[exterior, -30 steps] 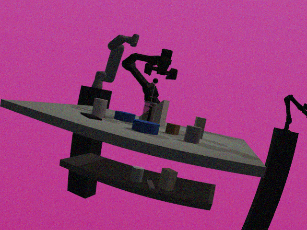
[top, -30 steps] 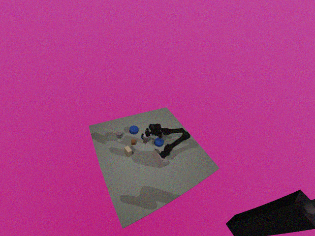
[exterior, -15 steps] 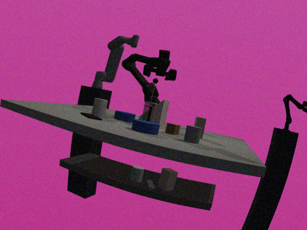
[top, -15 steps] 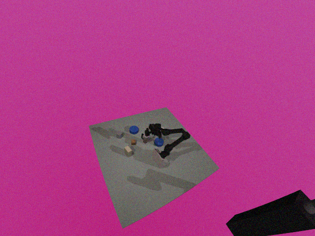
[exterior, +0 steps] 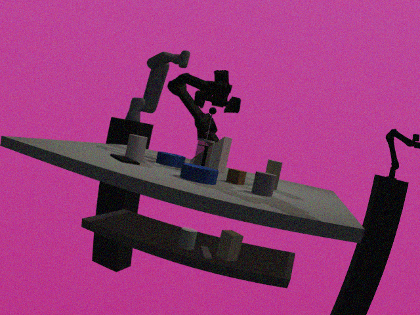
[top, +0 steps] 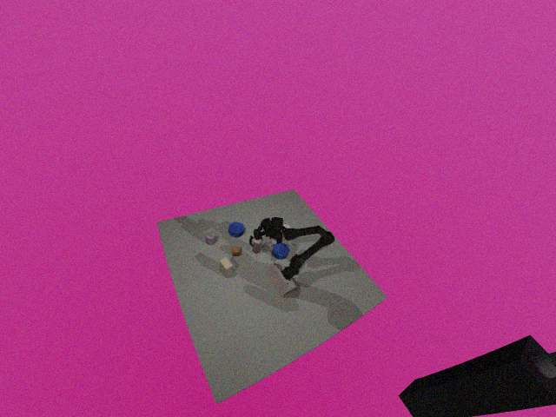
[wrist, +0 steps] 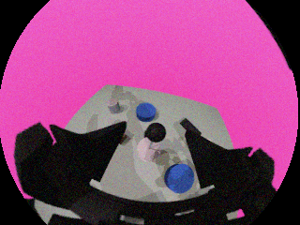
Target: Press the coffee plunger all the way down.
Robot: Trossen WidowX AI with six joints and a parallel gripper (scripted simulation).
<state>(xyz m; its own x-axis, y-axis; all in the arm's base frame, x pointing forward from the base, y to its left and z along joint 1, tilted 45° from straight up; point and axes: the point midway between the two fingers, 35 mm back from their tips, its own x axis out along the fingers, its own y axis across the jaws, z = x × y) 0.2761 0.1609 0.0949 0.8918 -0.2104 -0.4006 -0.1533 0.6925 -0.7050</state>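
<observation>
The coffee press lies 1 cm ahead of my gripper tip, 1 cm to the left of it and 13 cm below it. From my gripper tip the other things lie so: white cylinder (6 cm ahead, 27 cm to the right, 21 cm below); black flat slab (20 cm ahead, 23 cm to the right, 25 cm below); brown cube (3 cm ahead, 15 cm to the left, 23 cm below).
</observation>
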